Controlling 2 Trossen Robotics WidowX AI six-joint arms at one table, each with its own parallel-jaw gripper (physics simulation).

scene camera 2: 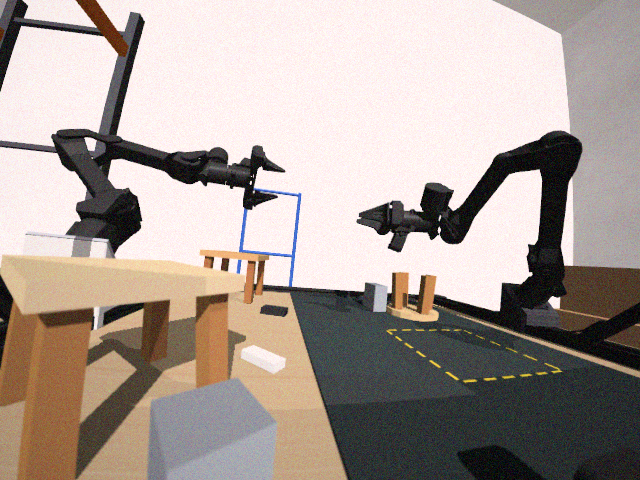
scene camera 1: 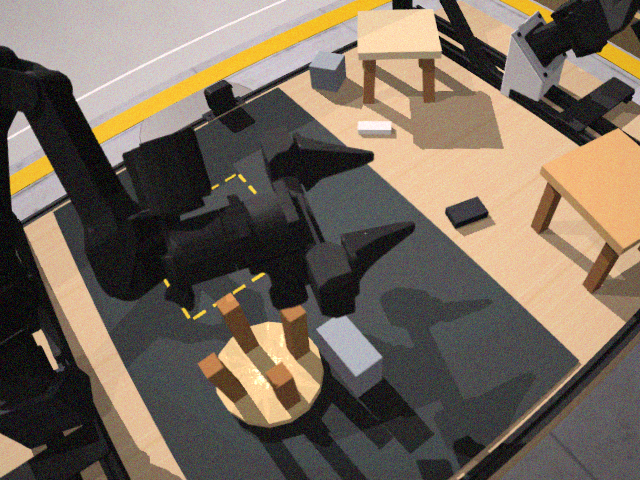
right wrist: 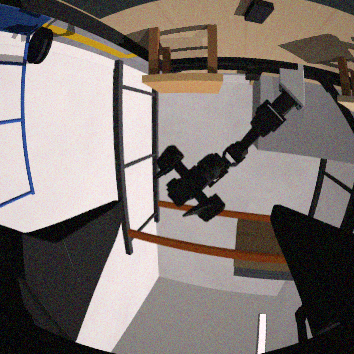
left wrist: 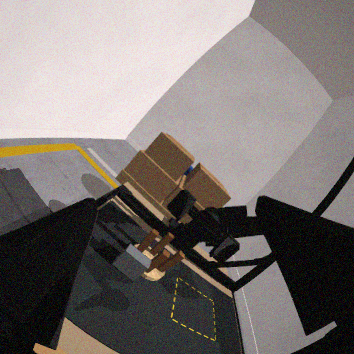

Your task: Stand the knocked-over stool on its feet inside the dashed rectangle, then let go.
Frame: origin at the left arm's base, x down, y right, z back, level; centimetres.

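Seen in the pictures: left gripper, fingertip midpoint: (scene camera 2: 281,184) (right wrist: 168,196) (left wrist: 178,205); right gripper, fingertip midpoint: (scene camera 2: 357,218) (scene camera 1: 393,188) (right wrist: 199,211) (left wrist: 194,237); left arm's base, link origin: (scene camera 1: 542,44) (right wrist: 289,97); right arm's base, link origin: (scene camera 2: 529,298) (scene camera 1: 28,391).
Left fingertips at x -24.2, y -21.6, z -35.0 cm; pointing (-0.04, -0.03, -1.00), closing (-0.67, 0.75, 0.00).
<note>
Pixels of each thing's top centre, then the offset from my left fingertips to it.
- grey block, top centre: (scene camera 1: 348,343) (left wrist: 138,255) (scene camera 2: 375,284) dz -27.3, dx +26.7, dy +13.2 cm
- square stool, top centre: (scene camera 2: 130,266) (scene camera 1: 397,29) dz +20.9, dx +22.6, dy +42.7 cm
- orange-topped stool, top centre: (scene camera 1: 621,182) (right wrist: 185,87) (scene camera 2: 238,252) dz +9.8, dx +21.6, dy -1.9 cm
- grey cube, top centre: (scene camera 2: 211,411) (scene camera 1: 327,60) dz +13.1, dx +29.0, dy +52.9 cm
- white block, top centre: (scene camera 2: 263,354) (scene camera 1: 374,125) dz +7.6, dx +33.0, dy +37.7 cm
- black block, top centre: (scene camera 1: 467,209) (right wrist: 258,14) (scene camera 2: 274,307) dz +1.6, dx +32.7, dy +15.5 cm
The stool (scene camera 1: 261,379) (scene camera 2: 399,291) (left wrist: 152,274) is upside down on the dark mat, its round pale seat down and its brown legs pointing up. It lies outside the dashed rectangle (scene camera 1: 238,290) (scene camera 2: 467,381) (left wrist: 172,318), near one edge of it. My right gripper (scene camera 1: 392,190) (scene camera 2: 357,218) is open and empty, level in the air high above the mat; it and its arm hide part of the rectangle in scene camera 1. My left gripper (scene camera 2: 280,183) is open and empty, high and far from the stool.
A grey block (scene camera 1: 351,351) (scene camera 2: 375,297) stands close beside the stool. A square stool (scene camera 1: 398,33) (scene camera 2: 118,284), an orange-topped stool (scene camera 1: 599,186) (scene camera 2: 235,255), a grey cube (scene camera 1: 327,72), a white block (scene camera 1: 374,127) and a black block (scene camera 1: 466,211) stand or lie on the wooden table.
</note>
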